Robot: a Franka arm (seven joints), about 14 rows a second.
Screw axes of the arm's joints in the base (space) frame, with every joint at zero. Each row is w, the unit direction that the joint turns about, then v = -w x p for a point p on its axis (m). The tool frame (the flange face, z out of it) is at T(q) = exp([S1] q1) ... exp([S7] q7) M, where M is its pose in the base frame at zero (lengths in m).
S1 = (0, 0, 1, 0, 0, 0)
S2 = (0, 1, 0, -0.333, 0, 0)
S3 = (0, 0, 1, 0, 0, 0)
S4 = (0, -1, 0, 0.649, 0, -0.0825)
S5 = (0, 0, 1, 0, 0, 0)
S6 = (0, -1, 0, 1.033, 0, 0)
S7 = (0, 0, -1, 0, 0.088, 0)
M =
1 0 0 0.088
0 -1 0 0
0 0 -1 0.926
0 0 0 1
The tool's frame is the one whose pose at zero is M.
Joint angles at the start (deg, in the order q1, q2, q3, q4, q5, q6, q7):
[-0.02, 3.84, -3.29, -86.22, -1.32, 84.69, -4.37]
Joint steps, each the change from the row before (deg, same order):
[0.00, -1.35, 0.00, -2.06, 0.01, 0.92, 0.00]
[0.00, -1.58, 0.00, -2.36, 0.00, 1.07, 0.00]
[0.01, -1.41, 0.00, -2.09, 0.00, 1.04, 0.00]
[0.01, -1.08, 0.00, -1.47, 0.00, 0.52, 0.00]
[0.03, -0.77, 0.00, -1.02, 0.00, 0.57, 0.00]
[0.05, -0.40, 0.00, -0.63, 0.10, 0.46, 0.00]
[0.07, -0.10, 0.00, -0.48, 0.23, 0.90, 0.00]
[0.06, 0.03, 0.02, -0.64, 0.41, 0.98, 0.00]
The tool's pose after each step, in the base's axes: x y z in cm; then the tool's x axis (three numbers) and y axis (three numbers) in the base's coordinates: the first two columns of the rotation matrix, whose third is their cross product. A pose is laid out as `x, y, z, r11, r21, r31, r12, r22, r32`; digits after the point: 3 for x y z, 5 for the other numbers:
55.818, -3.416, 60.804, 0.99566, 0.01680, -0.09151, 0.01856, -0.99966, 0.01843
55.114, -3.418, 60.569, 0.99611, 0.01730, -0.08642, 0.01886, -0.99967, 0.01723
54.492, -3.408, 60.363, 0.99662, 0.01797, -0.08011, 0.01934, -0.99968, 0.01629
53.965, -3.395, 60.261, 0.99680, 0.01845, -0.07781, 0.01970, -0.99969, 0.01537
53.630, -3.365, 60.231, 0.99720, 0.01924, -0.07222, 0.02038, -0.99968, 0.01502
53.481, -3.299, 60.154, 0.99747, 0.02034, -0.06808, 0.02129, -0.99969, 0.01318
53.574, -3.194, 59.981, 0.99803, 0.02184, -0.05874, 0.02245, -0.99970, 0.00977
53.726, -3.047, 59.567, 0.99833, 0.02335, -0.05281, 0.02355, -0.99972, 0.00310

